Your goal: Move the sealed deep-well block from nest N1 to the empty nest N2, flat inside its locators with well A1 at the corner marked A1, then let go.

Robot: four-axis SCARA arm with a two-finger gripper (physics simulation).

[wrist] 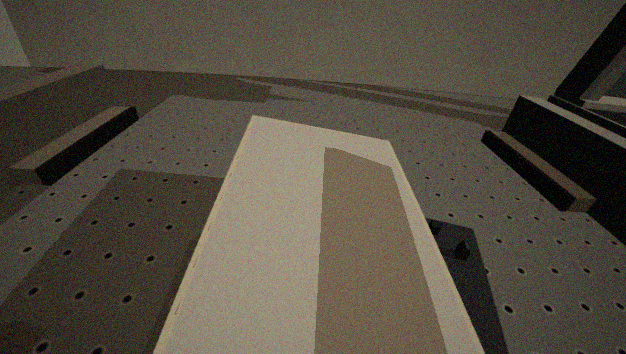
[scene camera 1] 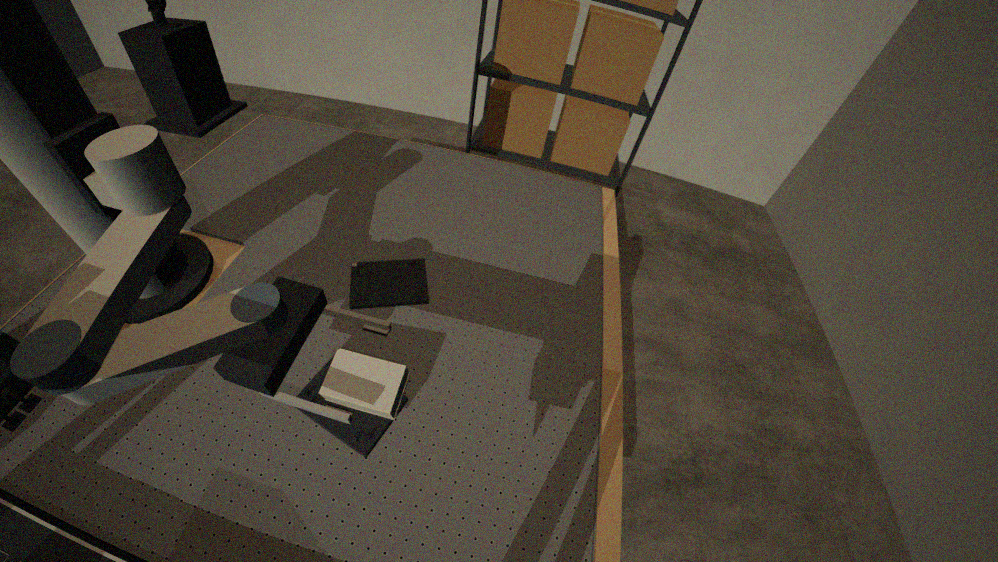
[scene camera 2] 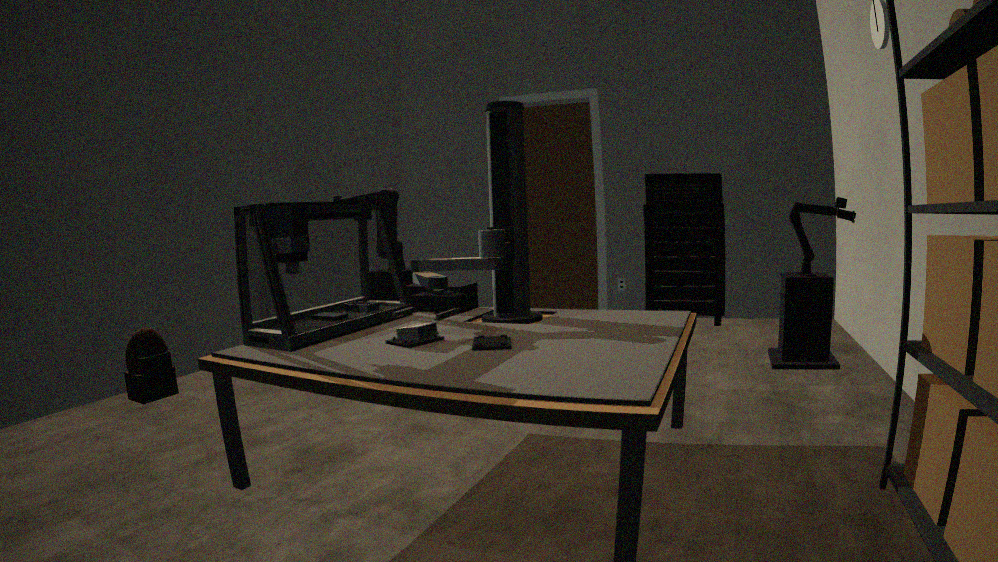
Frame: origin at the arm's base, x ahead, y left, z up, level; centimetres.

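Where they show: gripper, fingertip midpoint: (wrist: 317, 103) (scene camera 1: 371, 369) (scene camera 2: 415, 316); arm's base, origin of the base link: (scene camera 1: 158, 277) (scene camera 2: 512, 319).
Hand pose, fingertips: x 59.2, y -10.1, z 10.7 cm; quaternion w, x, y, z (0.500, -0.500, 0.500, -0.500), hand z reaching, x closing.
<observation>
Things, the pixels of their centre, and the offset from my fingertips. Level surfaces: height alone.
- white deep-well block, body centre: (wrist: 317, 233) (scene camera 1: 365, 383) (scene camera 2: 417, 331) dy -0.4, dx -1.7, dz -5.3 cm
- dark nest plate, body centre: (wrist: 372, 319) (scene camera 1: 349, 400) (scene camera 2: 414, 338) dy -3.1, dx -4.0, dz -8.4 cm
- dark nest, body centre: (scene camera 1: 389, 281) (scene camera 2: 492, 342) dy +24.0, dx -7.1, dz -8.6 cm
- table, its level: dz -10.7 cm
The white deep-well block (scene camera 1: 366, 363) (scene camera 2: 416, 331) (wrist: 270, 240) is over a dark nest plate (scene camera 1: 370, 439) (wrist: 485, 300). It looks turned against the plate and overhangs it at one end; whether it lies flat within the locators cannot be told. The other dark nest (scene camera 1: 389, 282) (scene camera 2: 492, 342) is bare. The N1, N2 and A1 marks are not readable. My gripper (scene camera 1: 370, 372) (wrist: 317, 103) is wide open, a finger to each side of the block with gaps between; its height over the block is unclear. In scene camera 2 its fingers are too dark to make out.
The arm's column (scene camera 2: 508, 209) stands at the back of the table (scene camera 1: 609, 418). A dark gantry frame (scene camera 2: 243, 279) stands on the table at the left in scene camera 2. A shelf rack (scene camera 1: 473, 104) with brown boxes stands past the table.
</observation>
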